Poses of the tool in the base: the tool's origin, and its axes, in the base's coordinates. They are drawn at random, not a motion.
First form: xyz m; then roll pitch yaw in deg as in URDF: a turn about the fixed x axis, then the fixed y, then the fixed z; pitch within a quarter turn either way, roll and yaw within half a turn.
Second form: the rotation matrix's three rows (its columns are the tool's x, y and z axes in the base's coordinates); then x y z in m. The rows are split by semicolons. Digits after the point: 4 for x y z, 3 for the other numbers.
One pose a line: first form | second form
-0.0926 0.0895 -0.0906 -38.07 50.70 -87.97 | 0.022 0.770 0.638; -0.633 0.505 -0.587; -0.774 -0.391 0.499; -0.0926 0.0895 -0.0906
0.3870 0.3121 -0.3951 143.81 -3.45 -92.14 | -0.037 -0.805 -0.592; -0.997 0.066 -0.026; 0.060 0.589 -0.806; 0.3870 0.3121 -0.3951
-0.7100 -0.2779 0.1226 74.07 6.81 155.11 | -0.901 -0.219 0.375; 0.418 -0.201 0.886; -0.119 0.955 0.273; -0.7100 -0.2779 0.1226
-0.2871 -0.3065 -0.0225 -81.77 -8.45 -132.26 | -0.665 0.008 0.747; -0.732 -0.204 -0.650; 0.147 -0.979 0.142; -0.2871 -0.3065 -0.0225
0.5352 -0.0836 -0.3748 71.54 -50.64 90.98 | -0.011 -0.304 0.953; 0.634 -0.739 -0.229; 0.773 0.602 0.201; 0.5352 -0.0836 -0.3748
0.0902 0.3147 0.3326 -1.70 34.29 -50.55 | 0.525 0.761 0.381; -0.638 0.648 -0.416; -0.563 -0.025 0.826; 0.0902 0.3147 0.3326
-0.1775 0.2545 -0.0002 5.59 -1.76 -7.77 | 0.990 0.132 -0.043; -0.135 0.987 -0.092; 0.031 0.097 0.995; -0.1775 0.2545 -0.0002
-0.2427 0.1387 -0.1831 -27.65 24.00 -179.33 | -0.913 0.199 -0.355; -0.011 -0.884 -0.468; -0.407 -0.424 0.809; -0.2427 0.1387 -0.1831
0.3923 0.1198 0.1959 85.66 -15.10 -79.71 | 0.172 0.028 -0.985; -0.950 0.269 -0.159; 0.261 0.963 0.073; 0.3923 0.1198 0.1959
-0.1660 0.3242 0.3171 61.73 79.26 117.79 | -0.087 -0.822 0.562; 0.165 0.545 0.822; -0.982 0.164 0.088; -0.1660 0.3242 0.3171
